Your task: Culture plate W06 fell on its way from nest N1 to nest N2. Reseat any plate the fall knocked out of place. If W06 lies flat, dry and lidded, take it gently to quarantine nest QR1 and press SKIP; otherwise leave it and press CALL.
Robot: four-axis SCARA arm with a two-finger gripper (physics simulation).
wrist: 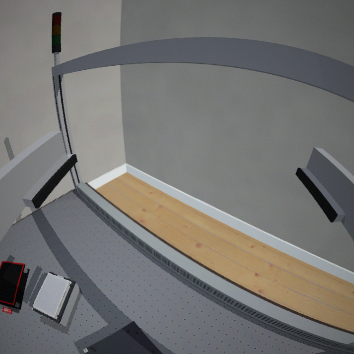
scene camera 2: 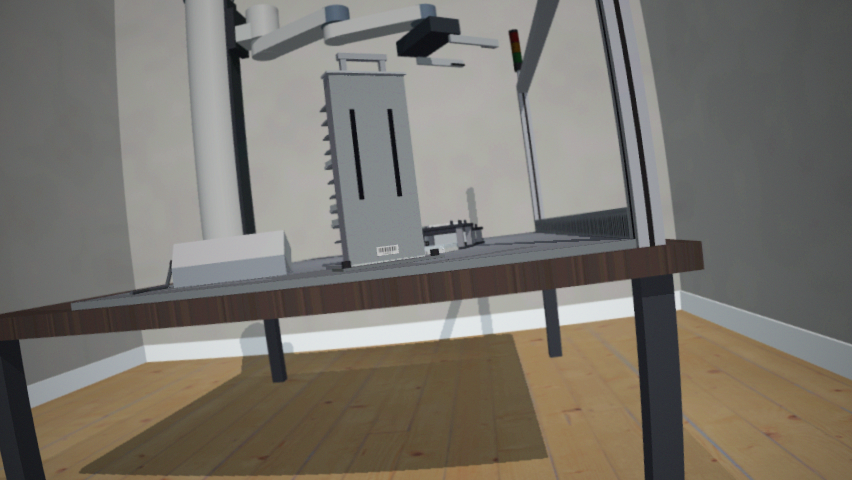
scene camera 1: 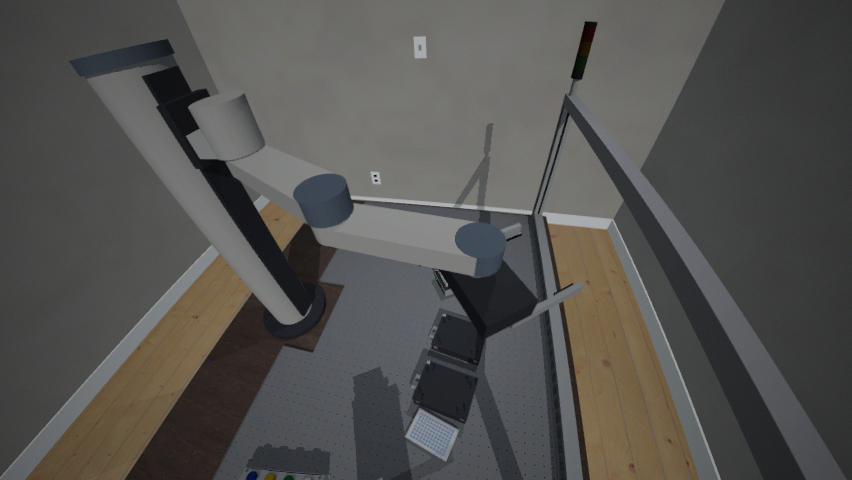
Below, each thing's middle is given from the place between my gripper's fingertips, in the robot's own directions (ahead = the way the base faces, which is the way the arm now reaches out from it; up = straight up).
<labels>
The signal tower (scene camera 1: pixel 589 29) lies 180 mm ahead of my hand, 750 mm to the left of it and 210 mm above it.
</labels>
